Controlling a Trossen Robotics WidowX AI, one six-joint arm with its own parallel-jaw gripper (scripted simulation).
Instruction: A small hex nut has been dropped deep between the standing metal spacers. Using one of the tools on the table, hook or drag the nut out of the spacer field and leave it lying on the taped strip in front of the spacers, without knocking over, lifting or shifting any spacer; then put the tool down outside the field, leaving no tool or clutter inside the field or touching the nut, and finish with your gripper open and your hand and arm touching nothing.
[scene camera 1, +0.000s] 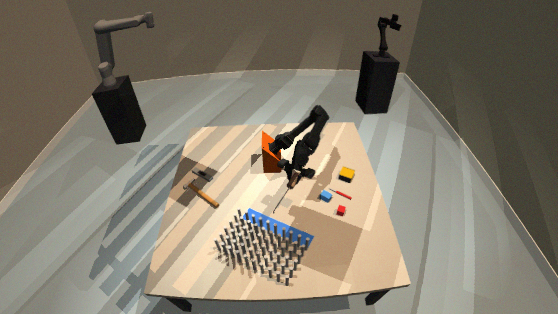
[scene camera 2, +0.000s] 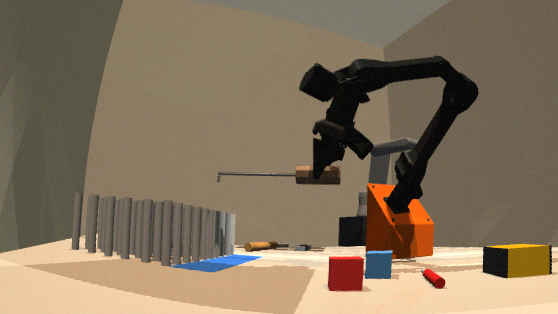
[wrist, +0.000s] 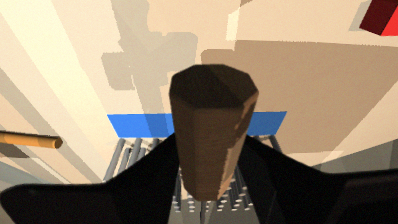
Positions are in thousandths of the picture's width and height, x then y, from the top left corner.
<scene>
In view: the gripper (scene camera 2: 565, 575), a red block (scene camera 2: 619, 871), a blue block (scene camera 2: 678, 839), a yellow-black box (scene camera 2: 911, 833) and a blue taped strip (scene camera 2: 379, 846).
The gripper also shows in the wrist view (wrist: 519, 614). The blue taped strip shows as well in the wrist view (wrist: 315, 560). The wrist view misses the blue block: it is out of frame. The wrist view does not show the yellow-black box: it is out of frame.
</scene>
